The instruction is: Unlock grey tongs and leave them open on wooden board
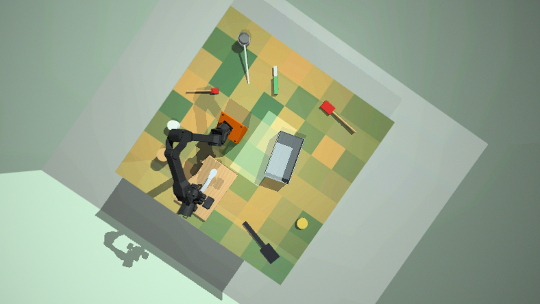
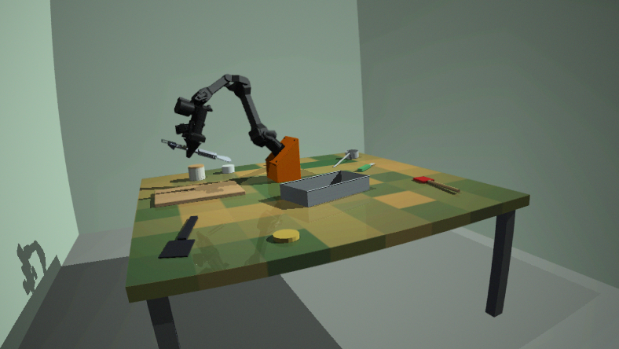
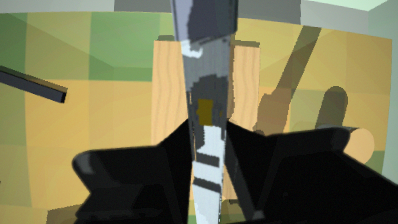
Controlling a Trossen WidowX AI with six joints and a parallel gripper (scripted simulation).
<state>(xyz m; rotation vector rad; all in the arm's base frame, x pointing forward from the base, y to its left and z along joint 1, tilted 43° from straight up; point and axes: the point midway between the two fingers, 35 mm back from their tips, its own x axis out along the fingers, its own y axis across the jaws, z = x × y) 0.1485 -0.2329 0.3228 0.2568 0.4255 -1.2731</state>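
Right now the wooden board is 2 cm behind my gripper tip, 2 cm to the left of it and 15 cm below it. The rest, counted from my gripper tip: tan-lidded jar (34 cm behind, 1 cm to the left, 13 cm below); black spatula (49 cm ahead, 1 cm to the right, 16 cm below); roasting tin (21 cm ahead, 50 cm to the left, 13 cm below).
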